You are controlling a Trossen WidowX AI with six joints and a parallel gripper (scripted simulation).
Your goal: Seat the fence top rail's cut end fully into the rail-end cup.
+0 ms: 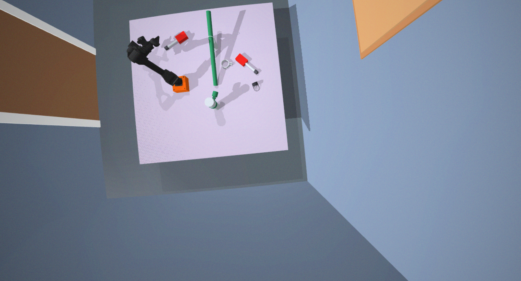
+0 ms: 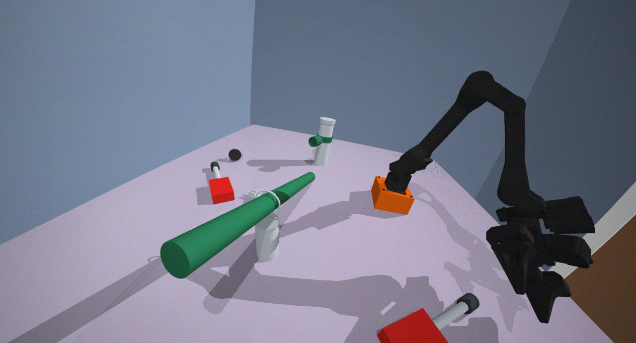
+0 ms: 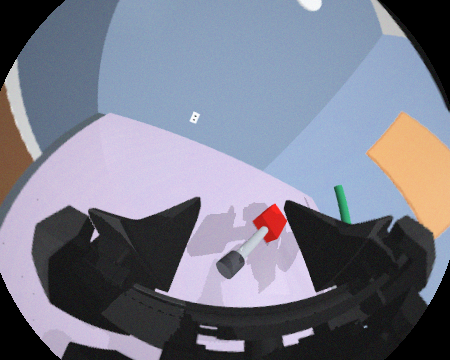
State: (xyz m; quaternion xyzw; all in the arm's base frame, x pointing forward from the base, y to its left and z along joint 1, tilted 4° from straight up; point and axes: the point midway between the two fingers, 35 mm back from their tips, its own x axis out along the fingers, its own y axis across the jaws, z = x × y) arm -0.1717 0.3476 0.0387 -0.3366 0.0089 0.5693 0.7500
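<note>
Now: gripper tip 52 cm to the left of the green rail-end cup, 47 cm short of it and 2 cm below it. The rest, counted from my gripper tip: small black band: 80 cm ahead, 44 cm to the right, 9 cm below; then short grey post: 46 cm ahead, 7 cm to the right.
</note>
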